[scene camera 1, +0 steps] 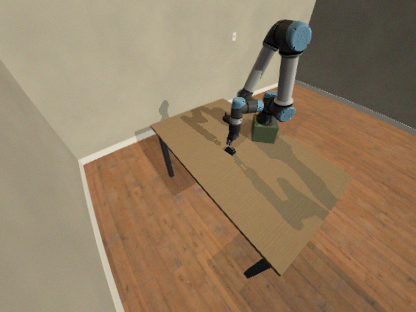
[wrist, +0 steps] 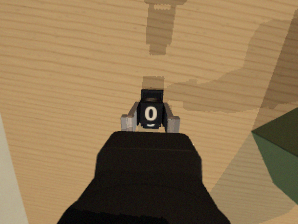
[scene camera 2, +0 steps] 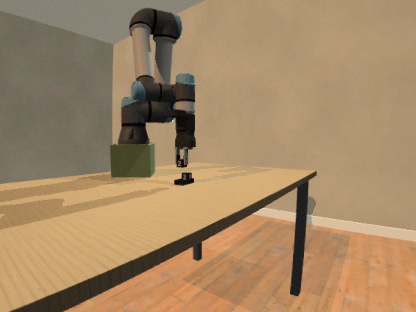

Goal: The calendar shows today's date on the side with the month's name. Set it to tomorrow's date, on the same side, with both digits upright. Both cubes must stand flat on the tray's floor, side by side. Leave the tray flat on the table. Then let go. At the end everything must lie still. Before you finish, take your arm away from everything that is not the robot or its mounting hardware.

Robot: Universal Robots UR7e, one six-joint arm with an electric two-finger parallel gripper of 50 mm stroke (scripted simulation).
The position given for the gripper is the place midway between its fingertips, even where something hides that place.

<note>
In view: the gripper (scene camera 2: 181,164).
The gripper shows as well in the wrist view (wrist: 151,109).
</note>
